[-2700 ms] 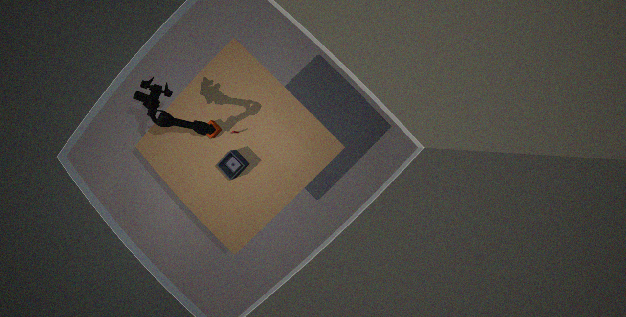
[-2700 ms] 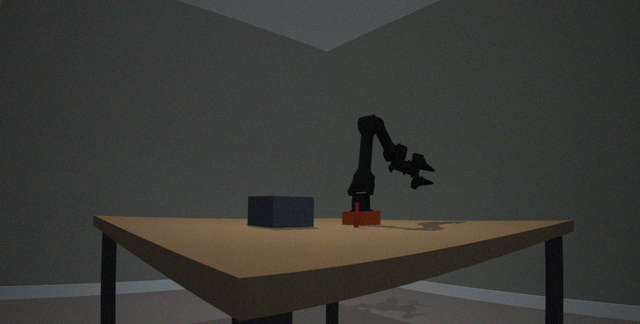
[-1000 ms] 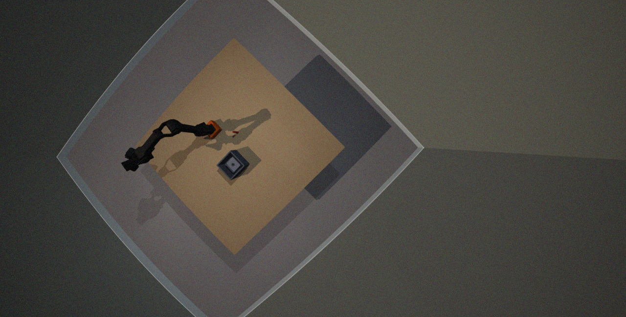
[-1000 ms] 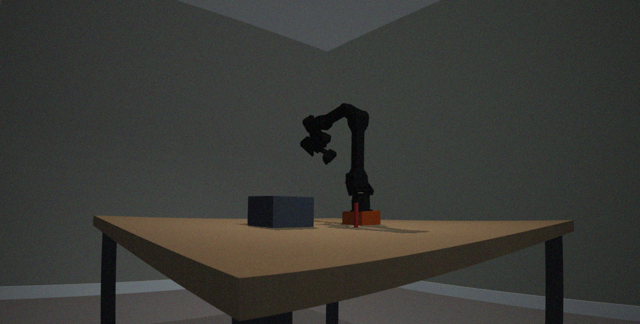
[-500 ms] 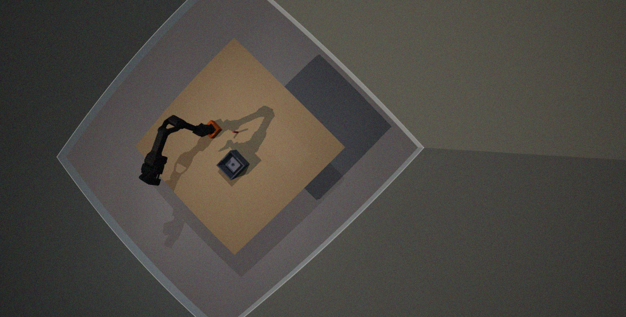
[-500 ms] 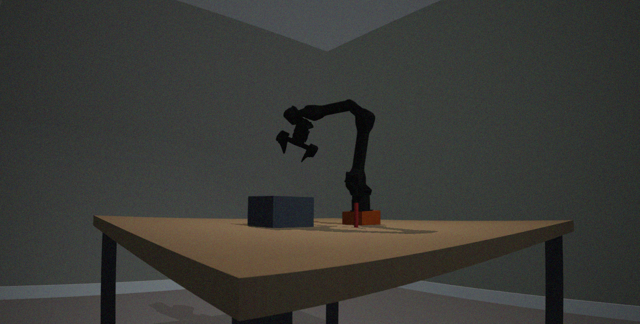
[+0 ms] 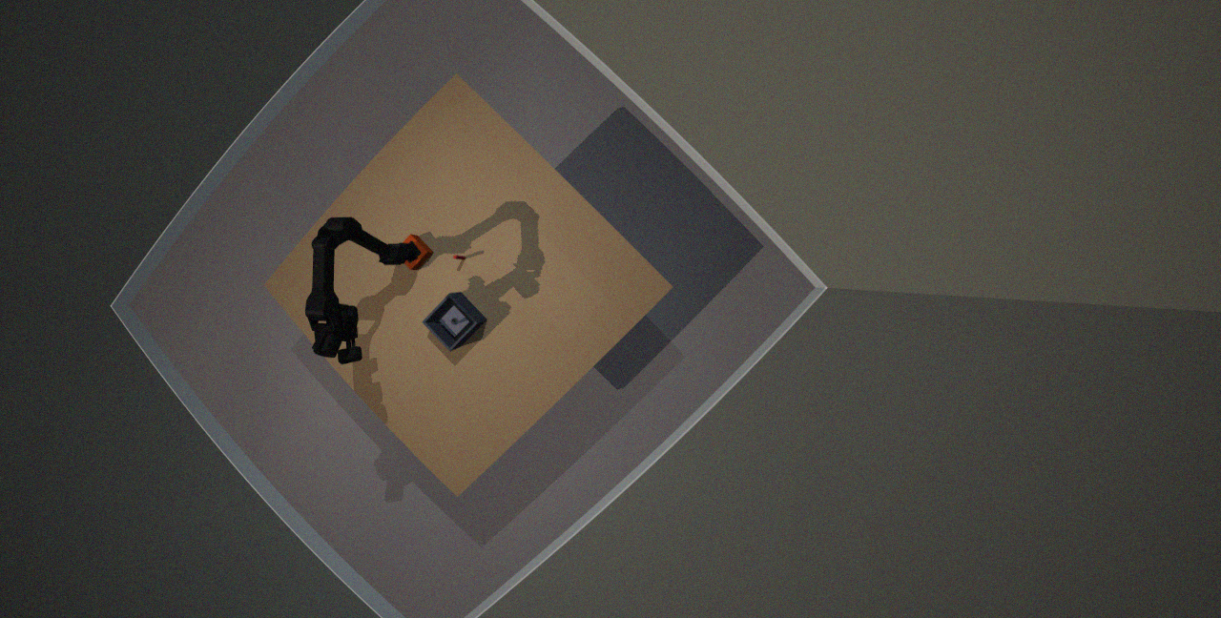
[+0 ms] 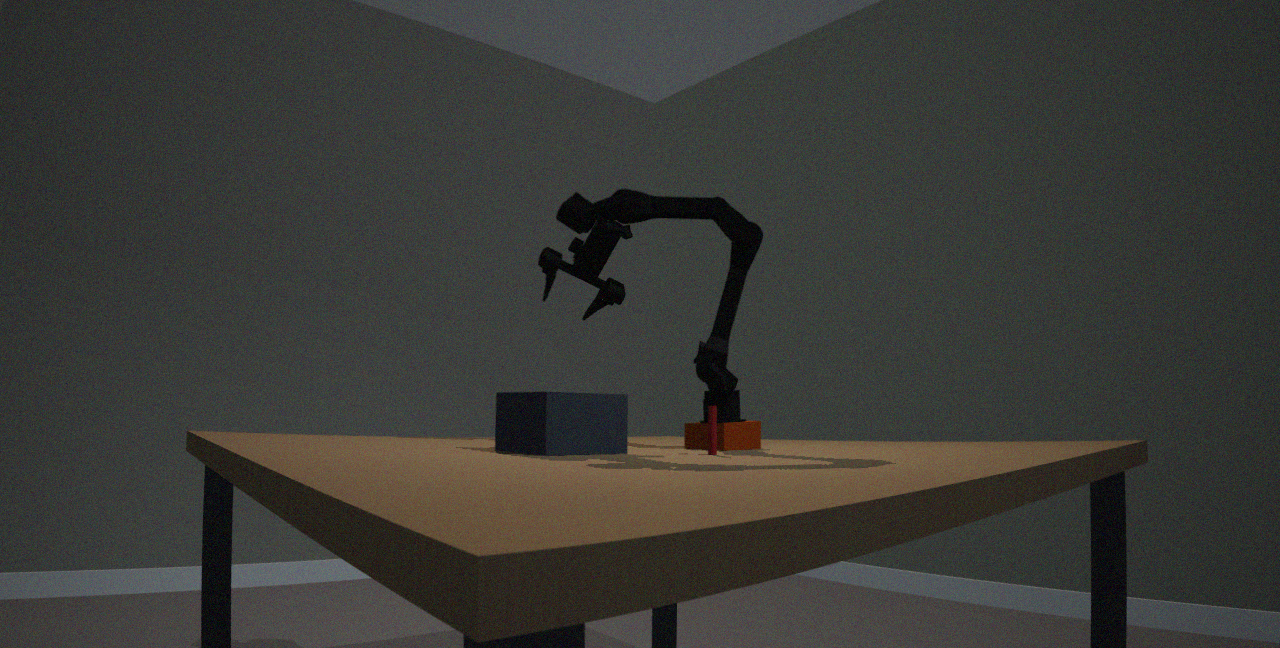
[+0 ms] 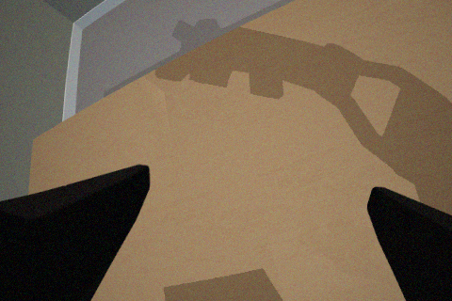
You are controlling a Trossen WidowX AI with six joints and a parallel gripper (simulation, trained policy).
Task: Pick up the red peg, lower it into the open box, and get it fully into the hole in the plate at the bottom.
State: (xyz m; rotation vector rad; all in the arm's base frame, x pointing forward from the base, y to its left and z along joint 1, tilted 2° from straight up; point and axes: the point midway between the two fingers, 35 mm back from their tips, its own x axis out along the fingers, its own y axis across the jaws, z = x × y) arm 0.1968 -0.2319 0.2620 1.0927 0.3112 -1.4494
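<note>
The red peg lies 400 mm to the left of my gripper tip, 240 mm below it and 60 mm behind it. From my gripper tip the other things lie so: dark blue box 250 mm below, 230 mm to the left, 120 mm ahead; then light grey plate 230 mm to the left, 230 mm below, 120 mm ahead.
</note>
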